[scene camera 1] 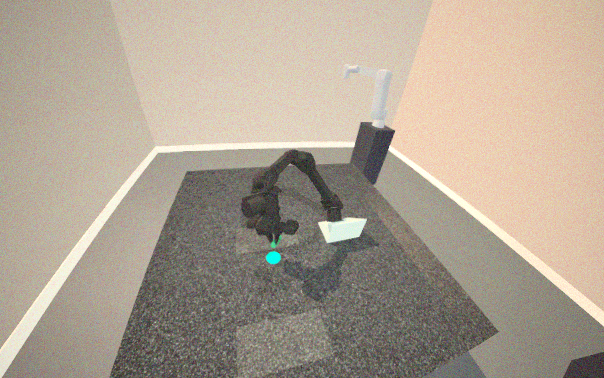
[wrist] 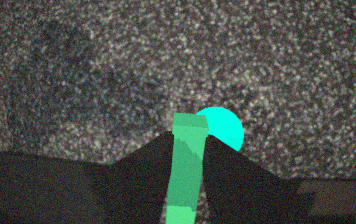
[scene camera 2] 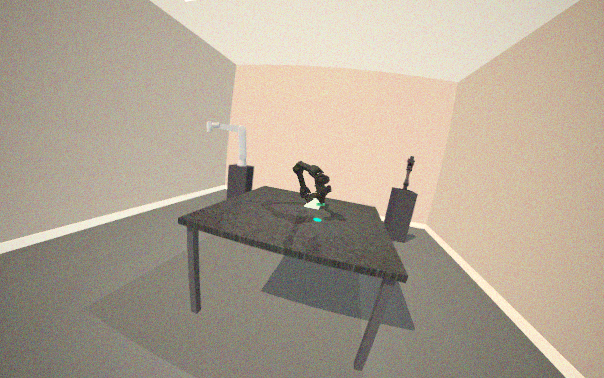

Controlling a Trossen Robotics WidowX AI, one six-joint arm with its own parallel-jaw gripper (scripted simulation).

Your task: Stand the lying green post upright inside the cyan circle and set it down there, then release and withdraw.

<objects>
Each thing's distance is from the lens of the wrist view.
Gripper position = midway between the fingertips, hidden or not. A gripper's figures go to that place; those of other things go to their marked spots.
gripper [wrist: 188, 141]: 11 cm
cyan circle [wrist: 223, 124]: 23 cm
</objects>
